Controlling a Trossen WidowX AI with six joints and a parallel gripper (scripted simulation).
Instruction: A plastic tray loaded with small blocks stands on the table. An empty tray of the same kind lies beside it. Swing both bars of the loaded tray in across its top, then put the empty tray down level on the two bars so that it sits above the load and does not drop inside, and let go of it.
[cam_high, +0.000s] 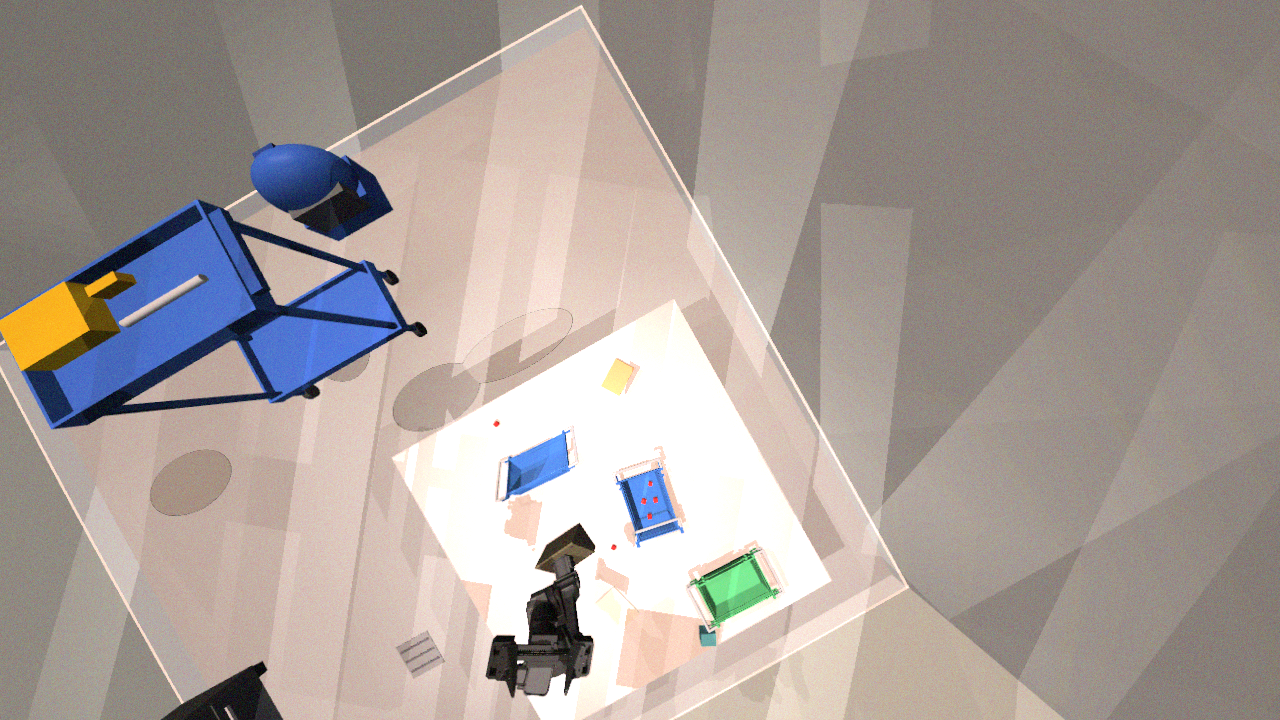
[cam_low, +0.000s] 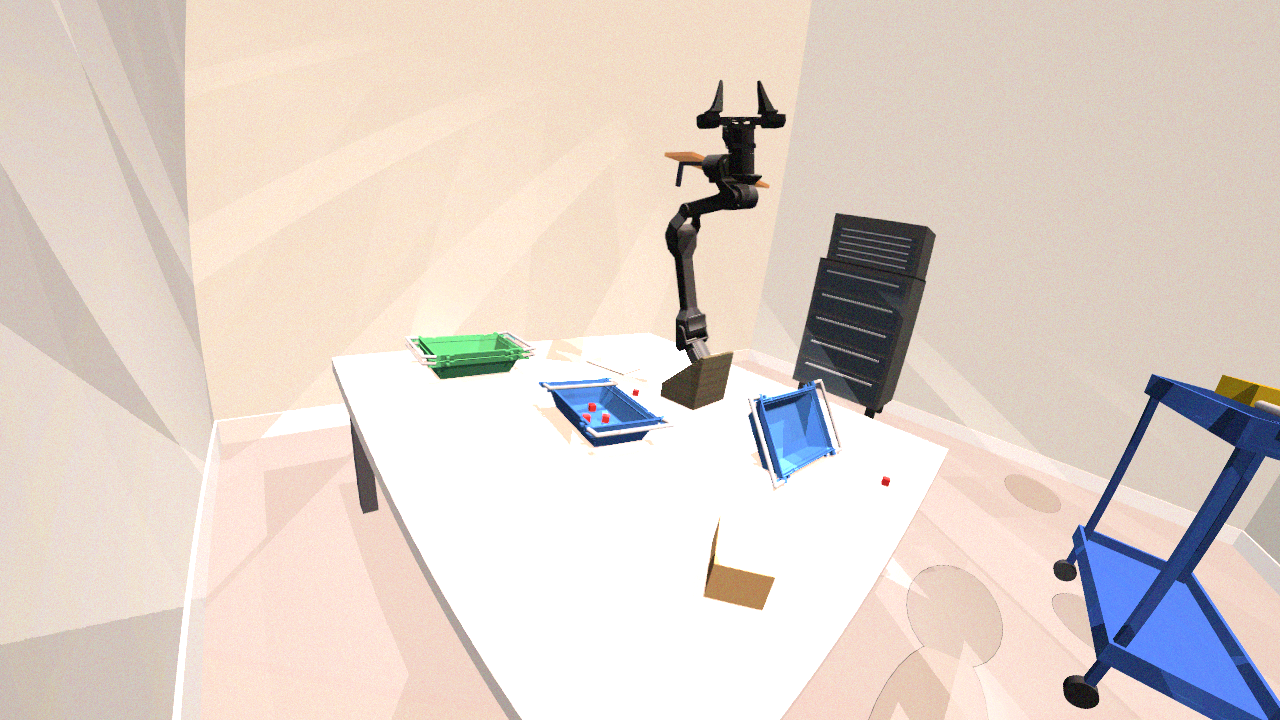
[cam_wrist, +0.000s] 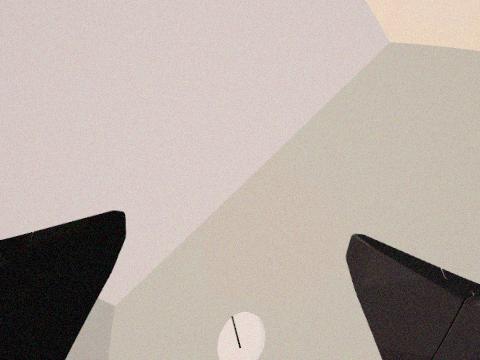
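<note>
My gripper tip is now 720 mm above the blue tray, 250 mm to the right of it and 100 mm past it. From my gripper tip the other things lie so: red block: 790 mm below, 140 mm ahead, 110 mm to the right; tan box: 770 mm below, 350 mm to the left, 330 mm ahead.
</note>
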